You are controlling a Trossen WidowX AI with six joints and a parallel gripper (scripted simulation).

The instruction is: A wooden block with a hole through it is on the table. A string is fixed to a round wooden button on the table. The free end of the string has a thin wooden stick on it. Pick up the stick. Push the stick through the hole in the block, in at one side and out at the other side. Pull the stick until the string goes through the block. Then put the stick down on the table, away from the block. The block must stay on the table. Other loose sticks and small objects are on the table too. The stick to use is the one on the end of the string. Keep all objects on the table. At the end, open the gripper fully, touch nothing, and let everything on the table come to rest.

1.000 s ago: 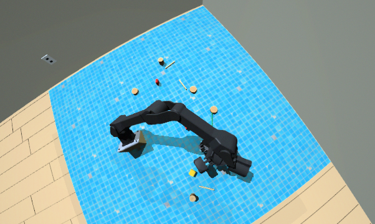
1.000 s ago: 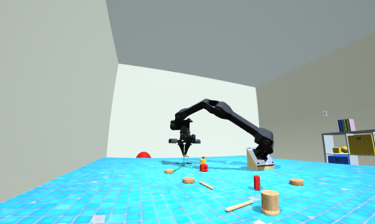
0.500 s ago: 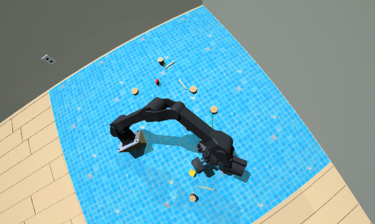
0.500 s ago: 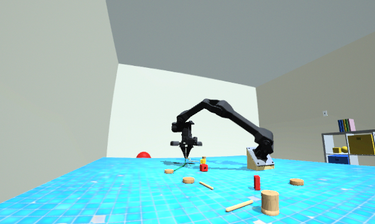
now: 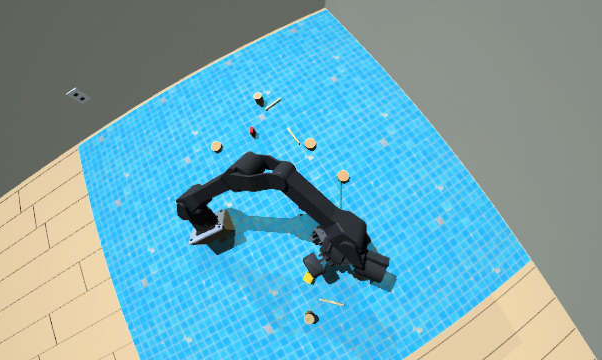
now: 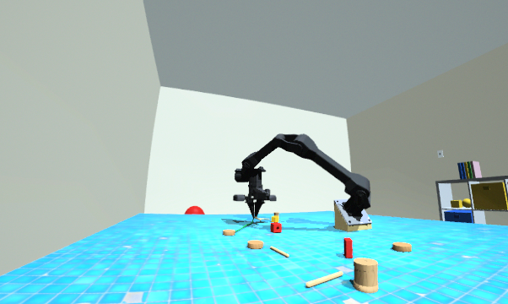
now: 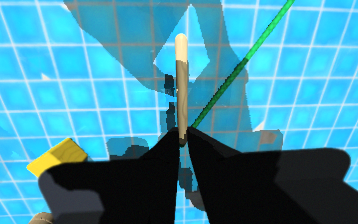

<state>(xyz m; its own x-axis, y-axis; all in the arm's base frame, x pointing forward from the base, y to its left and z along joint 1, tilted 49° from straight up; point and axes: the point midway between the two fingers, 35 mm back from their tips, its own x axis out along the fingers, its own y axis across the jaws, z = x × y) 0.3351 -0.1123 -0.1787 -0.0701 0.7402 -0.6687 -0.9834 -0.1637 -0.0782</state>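
Now: the yellow cube 11 cm behind my gripper tip, 5 cm to the right of it and 1 cm below it. From my gripper tip the other things lie so: red upright piece: 11 cm behind, 48 cm to the left, 1 cm below; wooden cylinder: 4 cm behind, 61 cm to the left, 1 cm below; round wooden button: 12 cm ahead, 21 cm to the left, 2 cm below.
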